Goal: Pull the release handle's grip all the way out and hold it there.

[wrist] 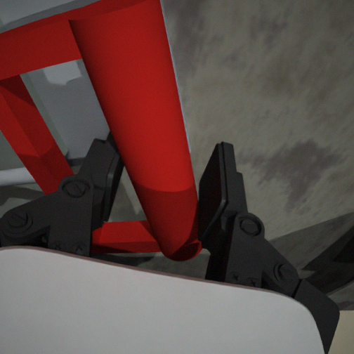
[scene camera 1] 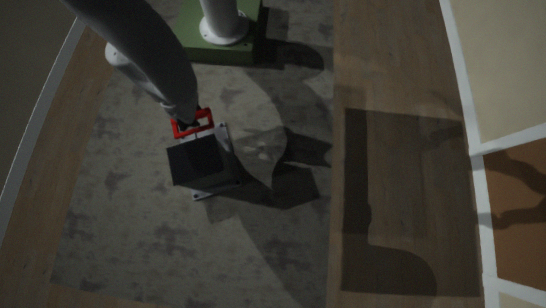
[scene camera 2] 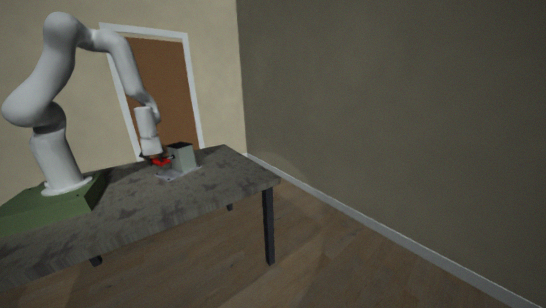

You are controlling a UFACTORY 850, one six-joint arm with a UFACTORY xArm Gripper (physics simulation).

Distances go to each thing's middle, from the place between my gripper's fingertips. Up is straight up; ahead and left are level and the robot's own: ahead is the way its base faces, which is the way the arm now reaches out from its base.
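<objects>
Light grey base plate (scene camera 1: 220, 131): from my hand, 110 mm ahead, 40 mm to the left, 80 mm below.
</objects>
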